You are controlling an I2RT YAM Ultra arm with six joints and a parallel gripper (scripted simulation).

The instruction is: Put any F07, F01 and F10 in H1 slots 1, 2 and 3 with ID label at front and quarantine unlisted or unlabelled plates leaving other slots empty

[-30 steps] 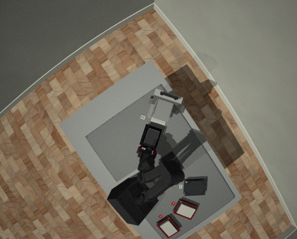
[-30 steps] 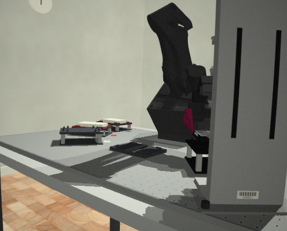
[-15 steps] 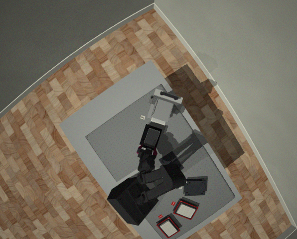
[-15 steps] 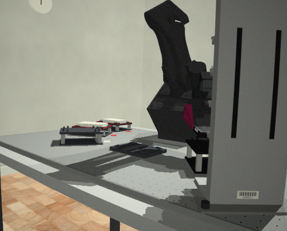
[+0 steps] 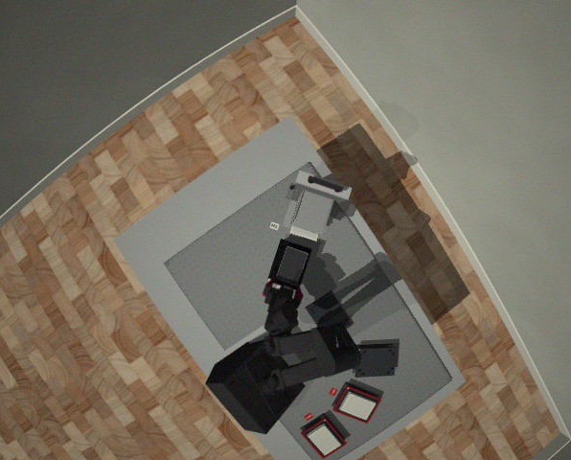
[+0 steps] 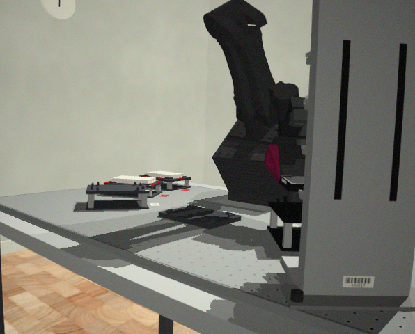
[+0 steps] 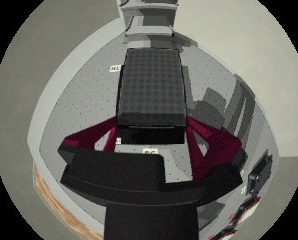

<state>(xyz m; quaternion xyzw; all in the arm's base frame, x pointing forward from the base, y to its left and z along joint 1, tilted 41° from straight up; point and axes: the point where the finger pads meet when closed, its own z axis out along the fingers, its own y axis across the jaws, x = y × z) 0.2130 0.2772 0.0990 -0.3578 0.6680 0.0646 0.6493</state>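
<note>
The dark 96-well plate lies 4 cm ahead of my hand and 4 cm to the left of it. Also, from my hand: N6 deck label 11 cm ahead, 31 cm to the right, 12 cm below; H1 deck label 4 cm ahead, 20 cm to the left, 12 cm below; grey hotel back wall 20 cm ahead, 23 cm to the left, 8 cm above.
</note>
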